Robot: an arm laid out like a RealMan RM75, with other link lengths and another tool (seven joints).
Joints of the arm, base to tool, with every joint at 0 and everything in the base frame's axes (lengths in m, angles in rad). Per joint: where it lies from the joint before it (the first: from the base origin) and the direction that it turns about. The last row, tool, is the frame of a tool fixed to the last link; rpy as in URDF.
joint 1: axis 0 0 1 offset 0.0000 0.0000 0.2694
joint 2: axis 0 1 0 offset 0.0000 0.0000 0.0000
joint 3: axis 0 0 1 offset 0.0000 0.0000 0.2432
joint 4: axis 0 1 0 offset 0.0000 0.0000 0.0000
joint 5: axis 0 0 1 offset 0.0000 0.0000 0.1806
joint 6: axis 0 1 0 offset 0.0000 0.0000 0.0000
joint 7: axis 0 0 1 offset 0.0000 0.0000 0.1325
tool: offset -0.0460 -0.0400 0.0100 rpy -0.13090 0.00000 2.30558
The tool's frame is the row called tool.
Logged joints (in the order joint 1, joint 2, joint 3, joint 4, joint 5, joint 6, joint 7), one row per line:
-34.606, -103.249, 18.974, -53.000, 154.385, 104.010, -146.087
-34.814, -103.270, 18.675, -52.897, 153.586, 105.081, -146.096
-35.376, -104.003, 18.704, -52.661, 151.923, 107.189, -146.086
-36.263, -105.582, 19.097, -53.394, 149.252, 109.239, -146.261
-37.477, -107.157, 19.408, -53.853, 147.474, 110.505, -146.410
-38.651, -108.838, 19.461, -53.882, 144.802, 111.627, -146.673
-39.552, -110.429, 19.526, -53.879, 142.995, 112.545, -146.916
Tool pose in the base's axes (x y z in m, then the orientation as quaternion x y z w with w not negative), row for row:
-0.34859, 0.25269, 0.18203, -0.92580, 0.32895, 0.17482, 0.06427
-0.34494, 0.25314, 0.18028, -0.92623, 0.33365, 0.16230, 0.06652
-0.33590, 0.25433, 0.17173, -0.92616, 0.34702, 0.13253, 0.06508
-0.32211, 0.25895, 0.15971, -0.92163, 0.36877, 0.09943, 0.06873
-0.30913, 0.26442, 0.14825, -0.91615, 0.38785, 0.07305, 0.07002
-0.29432, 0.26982, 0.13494, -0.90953, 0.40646, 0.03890, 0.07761
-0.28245, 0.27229, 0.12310, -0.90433, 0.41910, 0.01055, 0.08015
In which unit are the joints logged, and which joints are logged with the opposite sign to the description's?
The joints are logged in degrees. Opposite sign: joint 4.
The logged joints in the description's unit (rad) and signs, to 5 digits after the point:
-0.60399, -1.80203, 0.33116, 0.92502, 2.69453, 1.81532, -2.54970
-0.60762, -1.80240, 0.32594, 0.92323, 2.68058, 1.83401, -2.54986
-0.61743, -1.81519, 0.32645, 0.91911, 2.65156, 1.87080, -2.54968
-0.63291, -1.84275, 0.33331, 0.93190, 2.60494, 1.90658, -2.55274
-0.65410, -1.87024, 0.33873, 0.93991, 2.57391, 1.92868, -2.55534
-0.67459, -1.89958, 0.33966, 0.94042, 2.52727, 1.94826, -2.55993
-0.69031, -1.92735, 0.34079, 0.94037, 2.49573, 1.96428, -2.56417

